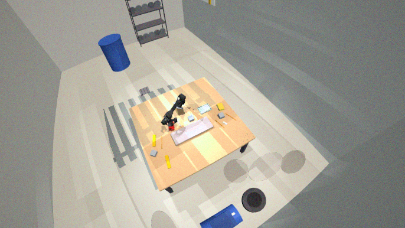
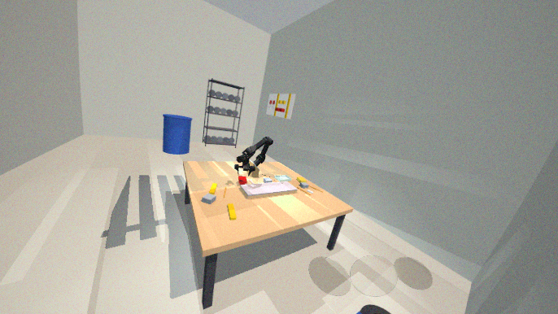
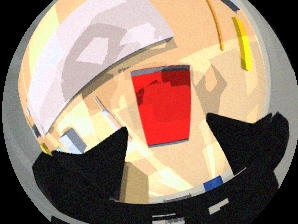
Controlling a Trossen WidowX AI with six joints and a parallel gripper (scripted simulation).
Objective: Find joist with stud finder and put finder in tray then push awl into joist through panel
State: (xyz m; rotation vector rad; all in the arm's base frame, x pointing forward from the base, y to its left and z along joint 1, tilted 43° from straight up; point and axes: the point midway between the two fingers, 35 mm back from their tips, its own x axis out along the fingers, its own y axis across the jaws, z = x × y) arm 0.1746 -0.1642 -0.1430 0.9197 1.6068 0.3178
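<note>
My gripper tip is 2 cm past the red stud finder, 1 cm to the right of it and 7 cm above it. From my gripper tip the other things lie so: yellow block 11 cm ahead, 72 cm to the left, 7 cm below; awl 2 cm ahead, 10 cm to the left, 8 cm below; light blue tray 52 cm to the left, 7 cm below.
</note>
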